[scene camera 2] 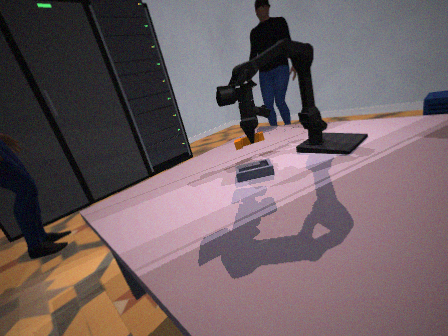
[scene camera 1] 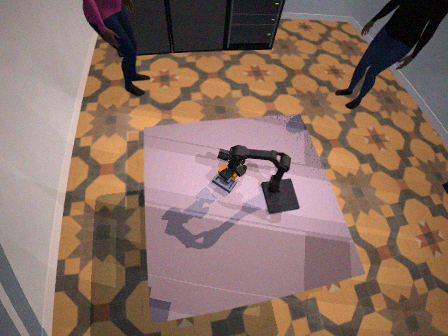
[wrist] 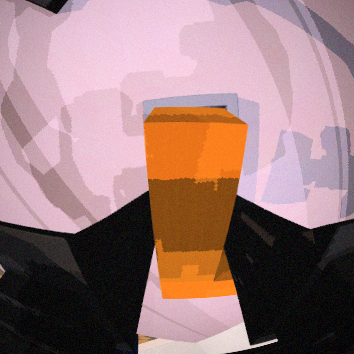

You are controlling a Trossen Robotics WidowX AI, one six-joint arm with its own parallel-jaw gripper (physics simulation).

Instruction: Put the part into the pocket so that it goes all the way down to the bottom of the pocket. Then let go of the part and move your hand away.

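Seen in the pictures: gripper, fingertip midpoint: (scene camera 2: 252, 142) (scene camera 1: 230, 173) (wrist: 186, 195); arm's base at its link origin: (scene camera 2: 315, 142) (scene camera 1: 273, 188).
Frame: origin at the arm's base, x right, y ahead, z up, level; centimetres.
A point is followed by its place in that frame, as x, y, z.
An orange part (scene camera 1: 234, 175) {12.3, 25.3, 13.1} (scene camera 2: 242, 144) {18.2, 29.7, 10.3} (wrist: 195, 150) {12.6, 24.6, 13.0} is held between the two black fingers of my gripper (scene camera 1: 228, 173) {15.5, 26.5, 9.7} (scene camera 2: 252, 140) {15.5, 26.5, 9.7} (wrist: 186, 195) {15.5, 26.5, 9.7}, which is shut on it. A grey block with the pocket (scene camera 1: 223, 184) {14.7, 30.4, -2.0} (scene camera 2: 256, 174) {13.0, 32.7, -0.8} (wrist: 190, 101) {10.8, 25.4, 1.2} lies on the table. In scene camera 2 the part hangs above the block, with a gap between them. In the wrist view the part covers most of the block; its far rim and a small dark bit of the pocket show past the part's far end. The rest of the pocket is hidden there.
The pinkish table top (scene camera 1: 225, 260) {-31.1, 46.6, -2.4} (scene camera 2: 300, 300) {-16.1, 74.7, -2.4} carries the arm's black base plate (scene camera 1: 281, 196) {-6.8, -2.9, -0.4} (scene camera 2: 332, 143) {-7.1, 1.4, -0.5} to the right of the block. Shadows of the arm lie across the table. Two people and dark cabinets (scene camera 1: 197, 25) (scene camera 2: 55, 100) stand beyond the table.
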